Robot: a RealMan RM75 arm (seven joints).
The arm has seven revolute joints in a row. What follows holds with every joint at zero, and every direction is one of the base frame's. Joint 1 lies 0.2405 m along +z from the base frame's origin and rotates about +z. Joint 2 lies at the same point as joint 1 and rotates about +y. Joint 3 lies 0.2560 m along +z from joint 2 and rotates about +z. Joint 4 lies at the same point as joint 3 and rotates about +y. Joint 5 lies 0.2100 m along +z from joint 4 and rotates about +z. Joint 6 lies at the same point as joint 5 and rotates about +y. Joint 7 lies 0.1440 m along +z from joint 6 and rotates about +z. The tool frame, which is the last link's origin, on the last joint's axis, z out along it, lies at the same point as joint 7; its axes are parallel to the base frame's.
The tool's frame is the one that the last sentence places.
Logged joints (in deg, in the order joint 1, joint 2, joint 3, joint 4, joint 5, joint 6, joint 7), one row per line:
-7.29 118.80 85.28 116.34 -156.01 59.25 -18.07
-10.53 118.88 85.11 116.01 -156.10 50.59 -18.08
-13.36 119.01 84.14 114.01 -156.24 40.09 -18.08
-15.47 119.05 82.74 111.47 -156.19 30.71 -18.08
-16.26 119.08 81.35 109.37 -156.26 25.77 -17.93
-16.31 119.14 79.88 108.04 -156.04 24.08 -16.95
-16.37 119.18 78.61 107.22 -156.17 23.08 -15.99
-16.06 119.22 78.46 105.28 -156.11 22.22 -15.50
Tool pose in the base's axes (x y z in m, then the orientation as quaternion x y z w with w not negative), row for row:
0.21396 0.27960 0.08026 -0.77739 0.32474 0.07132 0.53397
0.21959 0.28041 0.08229 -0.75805 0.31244 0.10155 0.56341
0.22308 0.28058 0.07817 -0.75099 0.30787 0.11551 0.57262
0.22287 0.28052 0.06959 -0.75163 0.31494 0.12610 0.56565
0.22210 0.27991 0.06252 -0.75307 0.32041 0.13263 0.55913
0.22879 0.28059 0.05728 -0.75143 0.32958 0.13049 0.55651
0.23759 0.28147 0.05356 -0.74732 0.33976 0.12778 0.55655
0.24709 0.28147 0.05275 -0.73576 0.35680 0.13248 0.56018
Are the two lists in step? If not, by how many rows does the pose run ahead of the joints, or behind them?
The pose runs 2 rows ahead of the joints: the pose in row i belongs to the joints in row i + 2.
